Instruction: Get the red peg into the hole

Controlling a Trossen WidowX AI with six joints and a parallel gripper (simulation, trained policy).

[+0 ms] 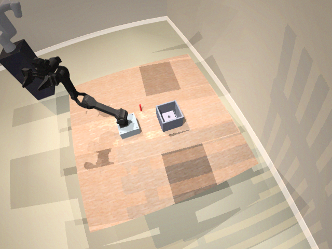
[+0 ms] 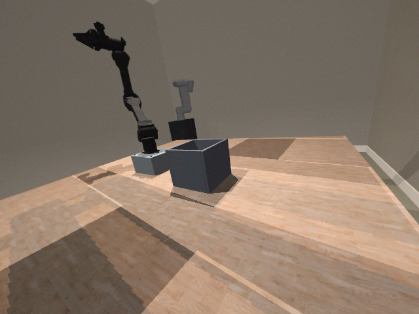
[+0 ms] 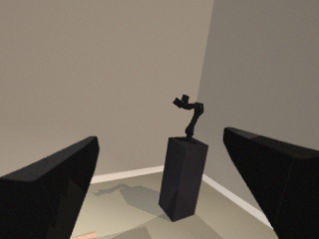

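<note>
The red peg is 480 mm ahead of my gripper tip, 160 mm to the left of it and 640 mm below it. Round my gripper tip: holed plate (660 mm ahead, 10 mm to the right, 640 mm below).
</note>
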